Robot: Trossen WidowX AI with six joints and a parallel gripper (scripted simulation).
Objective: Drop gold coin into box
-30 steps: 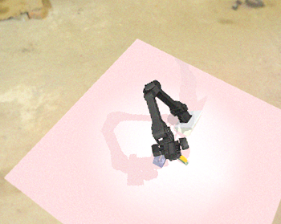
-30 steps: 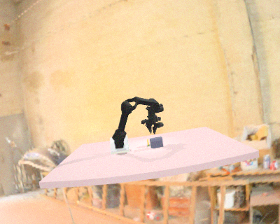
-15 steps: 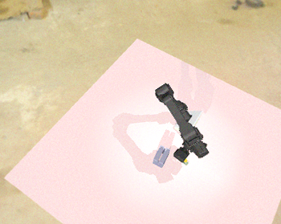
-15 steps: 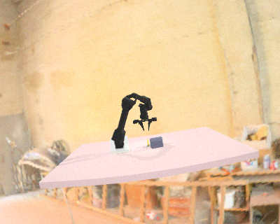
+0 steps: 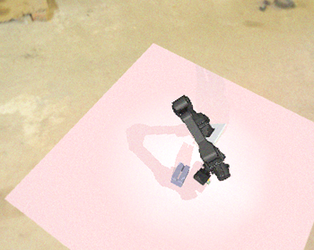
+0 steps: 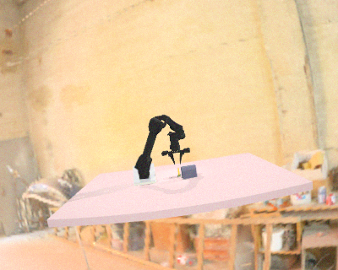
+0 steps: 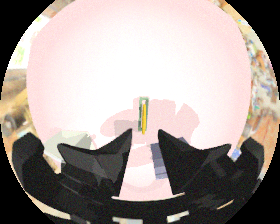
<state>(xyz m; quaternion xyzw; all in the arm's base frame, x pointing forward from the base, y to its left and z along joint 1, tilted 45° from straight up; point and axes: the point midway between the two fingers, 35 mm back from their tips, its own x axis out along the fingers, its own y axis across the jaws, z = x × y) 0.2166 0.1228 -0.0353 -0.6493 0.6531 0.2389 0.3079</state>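
Right now the gold coin is 50 mm below my gripper tip.
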